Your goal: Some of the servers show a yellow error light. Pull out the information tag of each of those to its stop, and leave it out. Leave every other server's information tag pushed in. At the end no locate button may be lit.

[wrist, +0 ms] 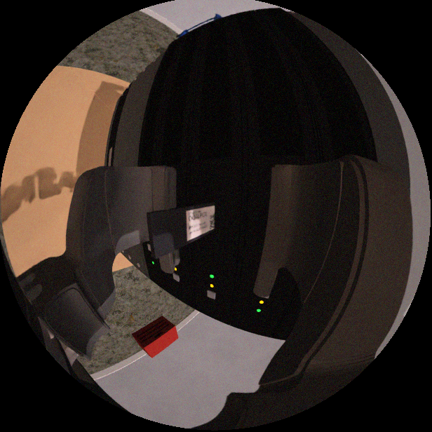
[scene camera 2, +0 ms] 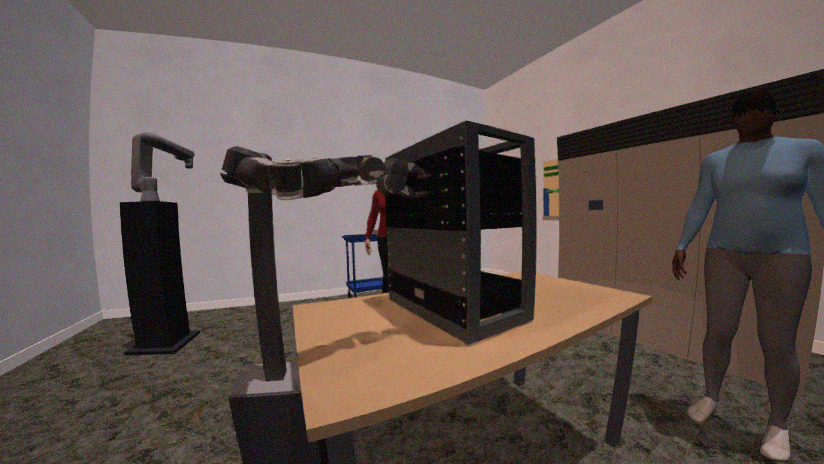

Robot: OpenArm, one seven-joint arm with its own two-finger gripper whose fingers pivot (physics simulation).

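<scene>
The black servers [scene camera 2: 423, 210] [wrist: 250, 100] sit in the upper part of a dark rack [scene camera 2: 471, 242]. In the wrist view, a dark information tag [wrist: 200, 223] with a white printed label stands out from a server front. My gripper [scene camera 2: 425, 179] [wrist: 218, 226] is at the server fronts with its fingers apart; the tag is between them, close to the left finger, which overlaps its near end. Below are yellow lights [wrist: 212, 285] [wrist: 261, 302] [wrist: 175, 269], green lights [wrist: 211, 276] [wrist: 258, 310] and a grey button [wrist: 211, 295], which looks unlit. Other tags are hidden or too dark to tell.
The rack stands on a wooden table [scene camera 2: 392, 374] [wrist: 45, 125]. A blank grey panel [scene camera 2: 426, 256] and a lower black unit with a pale label [scene camera 2: 419, 292] are below the servers. A blue cart [scene camera 2: 360, 238], a red box [wrist: 162, 345] and a person in blue [scene camera 2: 755, 195] are farther off.
</scene>
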